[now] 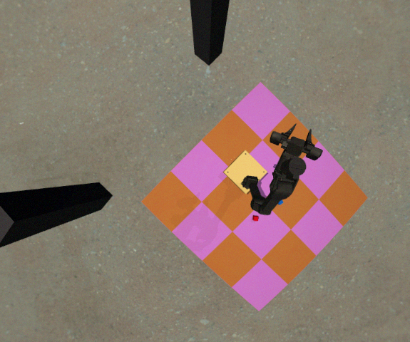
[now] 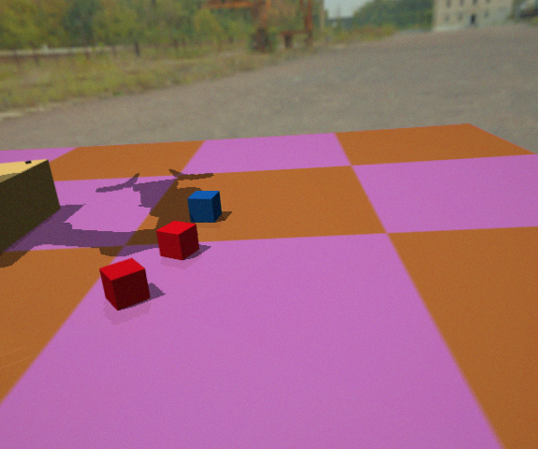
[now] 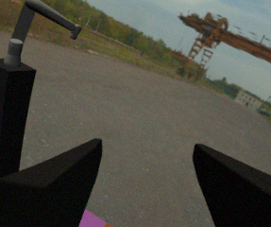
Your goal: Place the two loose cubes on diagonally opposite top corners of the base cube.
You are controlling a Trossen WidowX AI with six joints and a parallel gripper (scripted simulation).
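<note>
The blue base cube is 620 mm below my gripper tip, 400 mm ahead of it and 170 mm to the right of it.
</note>
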